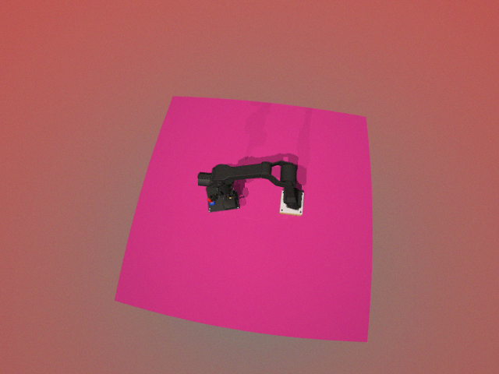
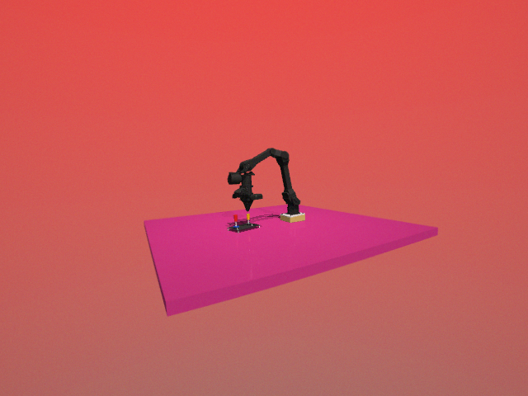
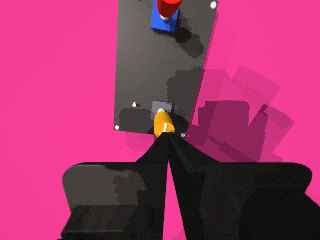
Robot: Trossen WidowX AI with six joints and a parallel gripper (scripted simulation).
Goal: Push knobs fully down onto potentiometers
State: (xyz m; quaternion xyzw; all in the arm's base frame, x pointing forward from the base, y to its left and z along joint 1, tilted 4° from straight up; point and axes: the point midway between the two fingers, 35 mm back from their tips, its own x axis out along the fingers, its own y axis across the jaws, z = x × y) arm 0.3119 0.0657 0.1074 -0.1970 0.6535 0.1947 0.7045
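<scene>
The orange knob lies 30 mm below my gripper tip. Also, from my gripper tip: red knob: 80 mm ahead, 50 mm to the left, 20 mm below.
</scene>
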